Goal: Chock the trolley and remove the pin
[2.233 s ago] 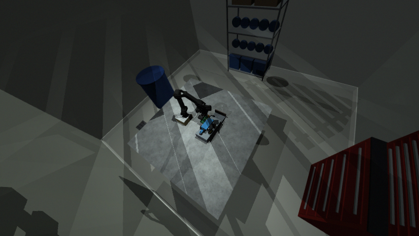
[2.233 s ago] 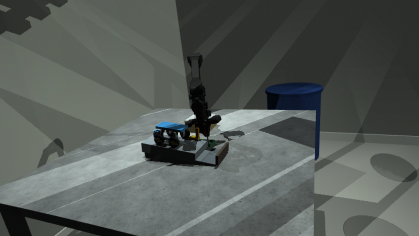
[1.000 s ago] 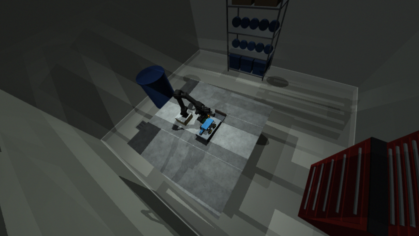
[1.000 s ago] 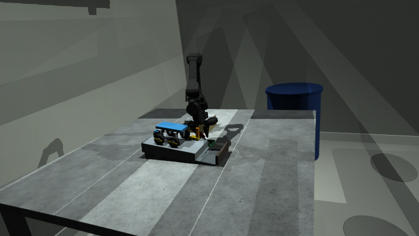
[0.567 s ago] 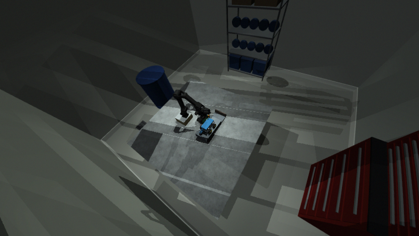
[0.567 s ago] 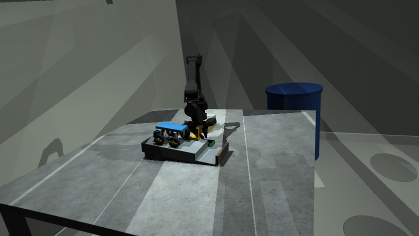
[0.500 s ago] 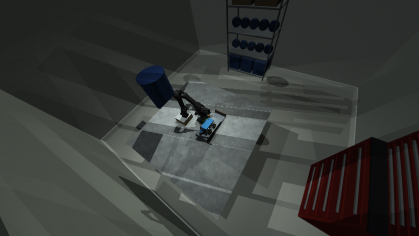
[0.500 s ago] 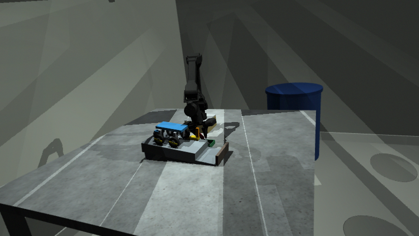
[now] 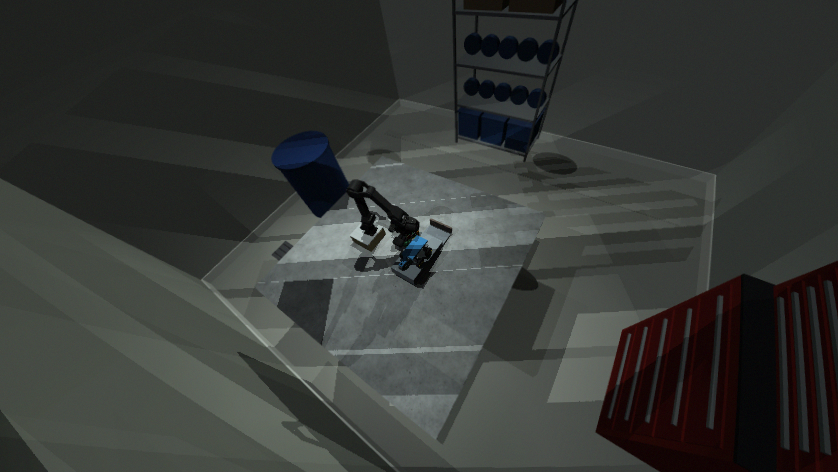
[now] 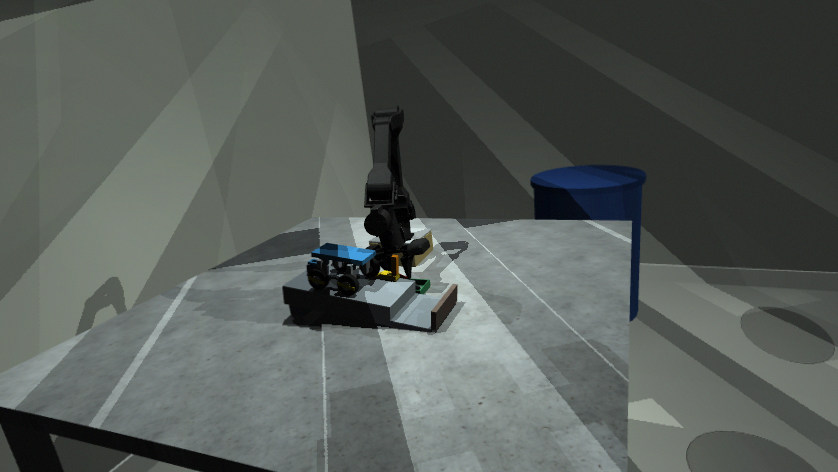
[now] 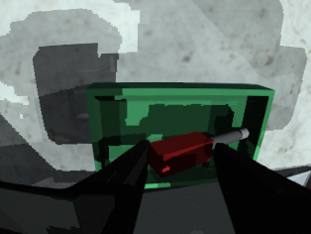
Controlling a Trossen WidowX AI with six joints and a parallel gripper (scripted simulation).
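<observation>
The red-headed stop pin lies 20 mm to the left of my gripper tip and 10 mm below it. The rest, counted from my gripper tip: trolley (110 mm to the right, 110 mm ahead, 80 mm above); green tray (40 mm below); yellow chock (60 mm ahead, 50 mm above, 20 mm to the right).
</observation>
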